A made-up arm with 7 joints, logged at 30 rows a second.
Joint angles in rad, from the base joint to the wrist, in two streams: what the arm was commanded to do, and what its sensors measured. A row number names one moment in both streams.
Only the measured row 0 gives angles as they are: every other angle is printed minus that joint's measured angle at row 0.
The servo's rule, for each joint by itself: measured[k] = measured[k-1] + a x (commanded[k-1-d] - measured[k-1]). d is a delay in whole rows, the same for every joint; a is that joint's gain. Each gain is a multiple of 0.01, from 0.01 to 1. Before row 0 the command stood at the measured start. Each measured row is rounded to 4 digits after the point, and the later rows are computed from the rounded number. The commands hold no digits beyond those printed.
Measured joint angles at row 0: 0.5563 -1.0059 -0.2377 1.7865 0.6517 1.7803 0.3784
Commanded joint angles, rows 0 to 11: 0.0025 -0.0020 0.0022 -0.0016 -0.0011 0.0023 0.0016; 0.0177 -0.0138 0.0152 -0.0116 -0.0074 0.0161 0.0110; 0.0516 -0.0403 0.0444 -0.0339 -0.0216 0.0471 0.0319; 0.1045 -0.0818 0.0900 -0.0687 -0.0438 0.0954 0.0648; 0.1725 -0.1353 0.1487 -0.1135 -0.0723 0.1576 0.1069; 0.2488 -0.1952 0.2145 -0.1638 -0.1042 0.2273 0.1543; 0.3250 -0.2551 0.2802 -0.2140 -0.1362 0.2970 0.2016; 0.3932 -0.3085 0.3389 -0.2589 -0.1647 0.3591 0.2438; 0.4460 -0.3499 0.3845 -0.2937 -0.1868 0.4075 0.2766; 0.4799 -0.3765 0.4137 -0.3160 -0.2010 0.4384 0.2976; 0.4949 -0.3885 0.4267 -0.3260 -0.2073 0.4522 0.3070; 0.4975 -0.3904 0.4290 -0.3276 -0.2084 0.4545 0.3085
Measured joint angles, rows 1 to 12: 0.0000 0.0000 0.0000 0.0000 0.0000 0.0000 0.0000; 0.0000 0.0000 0.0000 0.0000 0.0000 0.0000 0.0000; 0.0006 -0.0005 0.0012 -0.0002 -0.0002 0.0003 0.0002; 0.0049 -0.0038 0.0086 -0.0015 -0.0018 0.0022 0.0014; 0.0166 -0.0129 0.0276 -0.0051 -0.0062 0.0076 0.0048; 0.0386 -0.0301 0.0607 -0.0121 -0.0145 0.0181 0.0114; 0.0721 -0.0564 0.1073 -0.0233 -0.0272 0.0348 0.0219; 0.1163 -0.0911 0.1641 -0.0388 -0.0441 0.0579 0.0365; 0.1685 -0.1321 0.2256 -0.0581 -0.0644 0.0866 0.0547; 0.2247 -0.1762 0.2856 -0.0802 -0.0865 0.1193 0.0755; 0.2800 -0.2196 0.3380 -0.1037 -0.1086 0.1539 0.0976; 0.3300 -0.2588 0.3781 -0.1271 -0.1289 0.1880 0.1196
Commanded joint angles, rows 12 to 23: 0.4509 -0.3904 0.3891 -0.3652 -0.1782 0.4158 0.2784; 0.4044 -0.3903 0.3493 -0.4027 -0.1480 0.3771 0.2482; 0.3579 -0.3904 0.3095 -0.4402 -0.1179 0.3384 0.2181; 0.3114 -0.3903 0.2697 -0.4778 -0.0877 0.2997 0.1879; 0.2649 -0.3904 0.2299 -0.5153 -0.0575 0.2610 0.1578; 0.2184 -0.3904 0.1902 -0.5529 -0.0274 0.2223 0.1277; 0.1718 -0.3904 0.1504 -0.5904 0.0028 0.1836 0.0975; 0.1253 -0.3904 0.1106 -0.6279 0.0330 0.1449 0.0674; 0.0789 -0.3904 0.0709 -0.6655 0.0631 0.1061 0.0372; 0.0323 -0.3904 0.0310 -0.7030 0.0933 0.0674 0.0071; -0.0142 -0.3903 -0.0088 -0.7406 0.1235 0.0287 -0.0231; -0.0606 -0.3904 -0.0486 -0.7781 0.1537 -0.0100 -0.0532
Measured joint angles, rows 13 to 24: 0.3712 -0.2912 0.4039 -0.1490 -0.1461 0.2197 0.1402; 0.4028 -0.3160 0.4172 -0.1686 -0.1598 0.2479 0.1587; 0.4148 -0.3346 0.4023 -0.1902 -0.1638 0.2680 0.1719; 0.4122 -0.3485 0.3742 -0.2136 -0.1603 0.2811 0.1803; 0.3986 -0.3590 0.3399 -0.2385 -0.1510 0.2880 0.1845; 0.3768 -0.3668 0.3027 -0.2648 -0.1371 0.2894 0.1849; 0.3488 -0.3727 0.2641 -0.2924 -0.1196 0.2860 0.1819; 0.3162 -0.3771 0.2249 -0.3211 -0.0993 0.2784 0.1759; 0.2801 -0.3804 0.1854 -0.3507 -0.0768 0.2670 0.1673; 0.2414 -0.3829 0.1458 -0.3812 -0.0526 0.2523 0.1563; 0.2008 -0.3848 0.1061 -0.4125 -0.0271 0.2348 0.1432; 0.1587 -0.3862 0.0663 -0.4445 -0.0006 0.2147 0.1282
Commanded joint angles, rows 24 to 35: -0.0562 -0.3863 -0.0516 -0.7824 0.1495 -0.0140 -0.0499; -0.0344 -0.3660 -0.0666 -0.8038 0.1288 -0.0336 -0.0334; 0.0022 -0.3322 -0.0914 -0.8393 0.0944 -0.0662 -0.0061; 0.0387 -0.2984 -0.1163 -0.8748 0.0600 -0.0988 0.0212; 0.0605 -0.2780 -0.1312 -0.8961 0.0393 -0.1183 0.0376; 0.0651 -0.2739 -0.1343 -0.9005 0.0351 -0.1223 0.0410; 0.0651 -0.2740 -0.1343 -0.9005 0.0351 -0.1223 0.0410; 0.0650 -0.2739 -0.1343 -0.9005 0.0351 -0.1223 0.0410; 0.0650 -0.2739 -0.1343 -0.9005 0.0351 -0.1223 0.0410; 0.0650 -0.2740 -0.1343 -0.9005 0.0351 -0.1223 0.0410; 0.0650 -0.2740 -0.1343 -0.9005 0.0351 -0.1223 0.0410; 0.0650 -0.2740 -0.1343 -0.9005 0.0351 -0.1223 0.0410
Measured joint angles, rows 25 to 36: 0.1155 -0.3872 0.0265 -0.4771 0.0267 0.1924 0.1116; 0.0715 -0.3880 -0.0133 -0.5102 0.0546 0.1681 0.0935; 0.0396 -0.3876 -0.0336 -0.5401 0.0755 0.1462 0.0777; 0.0211 -0.3822 -0.0511 -0.5691 0.0872 0.1246 0.0655; 0.0164 -0.3697 -0.0725 -0.5988 0.0888 0.1017 0.0576; 0.0220 -0.3519 -0.0957 -0.6292 0.0825 0.0776 0.0536; 0.0316 -0.3334 -0.1145 -0.6586 0.0730 0.0541 0.0518; 0.0400 -0.3185 -0.1250 -0.6852 0.0647 0.0329 0.0506; 0.0463 -0.3074 -0.1299 -0.7089 0.0582 0.0143 0.0495; 0.0510 -0.2990 -0.1322 -0.7300 0.0531 -0.0021 0.0486; 0.0545 -0.2927 -0.1333 -0.7488 0.0491 -0.0165 0.0478; 0.0571 -0.2880 -0.1338 -0.7655 0.0460 -0.0292 0.0471
